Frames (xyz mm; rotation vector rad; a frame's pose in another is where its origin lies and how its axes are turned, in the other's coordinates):
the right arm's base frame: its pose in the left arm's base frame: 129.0 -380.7 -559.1 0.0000 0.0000 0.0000
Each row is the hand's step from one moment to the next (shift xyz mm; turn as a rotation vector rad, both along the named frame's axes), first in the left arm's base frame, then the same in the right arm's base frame.
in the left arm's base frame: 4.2 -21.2 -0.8 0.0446 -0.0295 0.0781
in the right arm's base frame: 4.2 -21.2 -0.8 0.0446 -0.0295 0.0781
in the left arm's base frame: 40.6 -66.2 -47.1 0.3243 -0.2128 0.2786
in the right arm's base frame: 40.6 -66.2 -47.1 0.3243 -0.2128 0.2786
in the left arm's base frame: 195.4 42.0 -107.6 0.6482 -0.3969 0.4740
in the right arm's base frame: 195.4 42.0 -107.6 0.6482 -0.3969 0.4740
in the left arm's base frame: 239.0 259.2 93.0 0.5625 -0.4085 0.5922
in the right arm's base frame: 239.0 259.2 93.0 0.5625 -0.4085 0.5922
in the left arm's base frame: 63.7 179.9 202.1 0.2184 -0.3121 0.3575
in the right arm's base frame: 63.7 179.9 202.1 0.2184 -0.3121 0.3575
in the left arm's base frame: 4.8 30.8 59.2 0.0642 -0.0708 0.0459
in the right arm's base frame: 4.8 30.8 59.2 0.0642 -0.0708 0.0459
